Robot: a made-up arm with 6 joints.
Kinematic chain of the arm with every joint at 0, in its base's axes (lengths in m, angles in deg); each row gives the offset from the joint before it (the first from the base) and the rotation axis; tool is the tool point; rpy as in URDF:
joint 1: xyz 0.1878 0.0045 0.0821 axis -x
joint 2: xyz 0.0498 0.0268 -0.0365 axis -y
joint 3: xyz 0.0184 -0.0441 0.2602 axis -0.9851 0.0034 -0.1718
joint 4: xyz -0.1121 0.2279 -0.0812 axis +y
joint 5: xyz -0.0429 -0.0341 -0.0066 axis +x
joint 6: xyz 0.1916 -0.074 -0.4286 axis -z
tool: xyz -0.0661 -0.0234 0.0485 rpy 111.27 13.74 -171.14
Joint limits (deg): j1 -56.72..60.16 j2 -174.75..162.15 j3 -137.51..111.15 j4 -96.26..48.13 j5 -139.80..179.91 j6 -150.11..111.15
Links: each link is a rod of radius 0.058 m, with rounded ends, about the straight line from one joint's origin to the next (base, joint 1, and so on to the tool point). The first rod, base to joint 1, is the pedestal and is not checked.
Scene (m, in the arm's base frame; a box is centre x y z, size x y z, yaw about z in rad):
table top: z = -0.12
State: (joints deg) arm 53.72 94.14 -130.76 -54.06 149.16 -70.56
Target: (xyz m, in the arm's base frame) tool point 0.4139 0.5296 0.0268
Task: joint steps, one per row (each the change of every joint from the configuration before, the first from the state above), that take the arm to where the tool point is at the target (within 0.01 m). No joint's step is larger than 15 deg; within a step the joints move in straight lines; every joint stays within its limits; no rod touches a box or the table.
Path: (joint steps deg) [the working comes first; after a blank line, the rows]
Joints at the target: 60.16 11.95 -62.20 -56.00 28.88 -70.41
Straight joint move there: clear.

1: 0.72 -9.13 7.62 -0.22 -13.36 0.02
2: 0.71 -9.13 7.62 -0.21 -13.37 0.01
3: 0.72 -9.14 7.61 -0.22 -13.36 0.02
4: 0.71 -9.13 7.62 -0.21 -13.37 0.02
5: 0.72 -9.13 7.62 -0.22 -13.36 0.01
6: 0.71 -9.13 7.62 -0.21 -13.37 0.02
7: 0.72 -9.13 7.62 -0.22 -13.36 0.02
8: 0.71 -9.14 7.62 -0.21 -13.36 0.01
9: 0.72 -9.13 7.61 -0.22 -13.37 0.02

